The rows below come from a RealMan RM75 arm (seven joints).
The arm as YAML. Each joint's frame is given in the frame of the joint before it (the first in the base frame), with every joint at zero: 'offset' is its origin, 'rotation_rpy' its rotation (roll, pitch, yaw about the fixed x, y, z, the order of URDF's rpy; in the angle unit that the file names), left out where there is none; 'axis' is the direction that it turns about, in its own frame. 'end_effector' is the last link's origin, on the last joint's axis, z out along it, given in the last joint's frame.
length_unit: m
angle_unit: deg
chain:
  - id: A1
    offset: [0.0, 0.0, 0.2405]
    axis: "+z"
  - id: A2
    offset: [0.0, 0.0, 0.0]
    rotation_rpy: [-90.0, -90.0, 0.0]
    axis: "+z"
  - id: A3
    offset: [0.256, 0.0, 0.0]
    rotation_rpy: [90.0, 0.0, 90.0]
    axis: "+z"
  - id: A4
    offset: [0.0, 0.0, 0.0]
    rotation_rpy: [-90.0, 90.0, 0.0]
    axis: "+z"
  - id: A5
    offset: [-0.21, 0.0, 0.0]
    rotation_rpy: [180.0, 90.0, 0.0]
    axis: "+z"
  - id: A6
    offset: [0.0, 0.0, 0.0]
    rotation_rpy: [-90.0, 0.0, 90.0]
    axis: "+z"
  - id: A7
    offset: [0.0, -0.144, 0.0]
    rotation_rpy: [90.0, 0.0, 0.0]
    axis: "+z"
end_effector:
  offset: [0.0, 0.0, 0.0]
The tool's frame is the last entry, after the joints.
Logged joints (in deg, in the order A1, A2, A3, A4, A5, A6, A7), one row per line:
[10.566, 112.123, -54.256, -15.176, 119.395, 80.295, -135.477]
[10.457, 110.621, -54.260, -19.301, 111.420, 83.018, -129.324]
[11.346, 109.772, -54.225, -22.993, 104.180, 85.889, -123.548]
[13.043, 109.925, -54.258, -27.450, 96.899, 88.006, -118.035]
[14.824, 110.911, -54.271, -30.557, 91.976, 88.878, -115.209]
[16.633, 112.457, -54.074, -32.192, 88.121, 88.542, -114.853]
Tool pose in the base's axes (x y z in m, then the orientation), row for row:
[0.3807, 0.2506, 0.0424, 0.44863, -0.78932, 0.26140, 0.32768]
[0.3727, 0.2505, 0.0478, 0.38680, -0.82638, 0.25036, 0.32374]
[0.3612, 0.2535, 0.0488, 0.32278, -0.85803, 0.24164, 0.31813]
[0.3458, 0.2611, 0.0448, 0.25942, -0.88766, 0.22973, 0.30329]
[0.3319, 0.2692, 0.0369, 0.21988, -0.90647, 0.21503, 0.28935]
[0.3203, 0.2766, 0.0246, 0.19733, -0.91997, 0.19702, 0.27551]
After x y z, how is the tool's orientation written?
As a quaternion, w x y z.
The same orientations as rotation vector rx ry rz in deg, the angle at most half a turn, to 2 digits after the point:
[-111.89, 37.05, 46.45]
[-120.52, 36.51, 47.21]
[-129.04, 36.34, 47.84]
[-137.80, 35.66, 47.08]
[-143.65, 34.08, 45.85]
[-147.56, 31.60, 44.19]

